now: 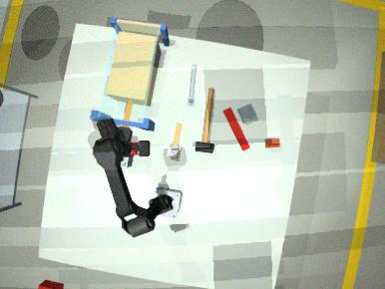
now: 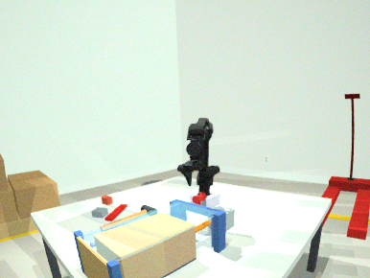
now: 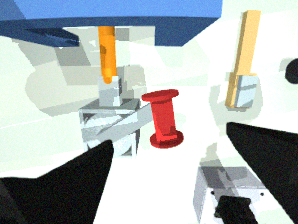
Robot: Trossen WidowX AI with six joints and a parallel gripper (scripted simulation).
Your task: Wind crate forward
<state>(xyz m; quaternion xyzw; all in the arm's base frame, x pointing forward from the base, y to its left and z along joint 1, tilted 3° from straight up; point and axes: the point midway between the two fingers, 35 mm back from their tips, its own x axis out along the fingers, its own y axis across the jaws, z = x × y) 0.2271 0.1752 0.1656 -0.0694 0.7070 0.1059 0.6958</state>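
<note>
Now: gripper tip 70 mm above the red grip. Also, from my gripper tip: winch (80 mm behind, 70 mm to the left, 170 mm below); then winch handle (20 mm behind, 30 mm to the left, 100 mm below); then blue frame (100 mm ahead, 90 mm to the left, 90 mm below).
</note>
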